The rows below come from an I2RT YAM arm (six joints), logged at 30 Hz.
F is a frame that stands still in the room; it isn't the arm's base.
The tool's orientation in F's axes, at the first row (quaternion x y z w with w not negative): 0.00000 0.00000 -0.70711 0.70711
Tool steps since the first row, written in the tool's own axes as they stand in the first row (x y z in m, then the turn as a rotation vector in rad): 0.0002 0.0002 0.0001 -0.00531 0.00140 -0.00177; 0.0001 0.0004 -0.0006 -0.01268 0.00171 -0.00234; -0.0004 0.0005 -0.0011 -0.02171 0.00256 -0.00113; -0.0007 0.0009 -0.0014 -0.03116 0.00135 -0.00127; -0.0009 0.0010 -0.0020 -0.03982 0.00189 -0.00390; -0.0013 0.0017 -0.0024 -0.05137 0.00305 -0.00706; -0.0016 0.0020 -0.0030 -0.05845 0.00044 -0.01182; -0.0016 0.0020 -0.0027 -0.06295 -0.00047 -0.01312; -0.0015 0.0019 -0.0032 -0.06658 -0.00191 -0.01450; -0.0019 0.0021 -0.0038 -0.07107 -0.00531 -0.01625; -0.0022 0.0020 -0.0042 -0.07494 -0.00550 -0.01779
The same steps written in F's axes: 0.0002 -0.0002 0.0001 0.00140 0.00531 -0.00177; 0.0004 -0.0001 -0.0006 0.00171 0.01268 -0.00234; 0.0005 0.0004 -0.0011 0.00256 0.02171 -0.00113; 0.0009 0.0007 -0.0014 0.00135 0.03116 -0.00127; 0.0010 0.0009 -0.0020 0.00189 0.03982 -0.00390; 0.0017 0.0013 -0.0024 0.00305 0.05137 -0.00706; 0.0020 0.0016 -0.0030 0.00044 0.05845 -0.01182; 0.0020 0.0016 -0.0027 -0.00047 0.06295 -0.01312; 0.0019 0.0015 -0.0032 -0.00191 0.06658 -0.01450; 0.0021 0.0019 -0.0038 -0.00531 0.07107 -0.01625; 0.0020 0.0022 -0.0042 -0.00550 0.07494 -0.01779
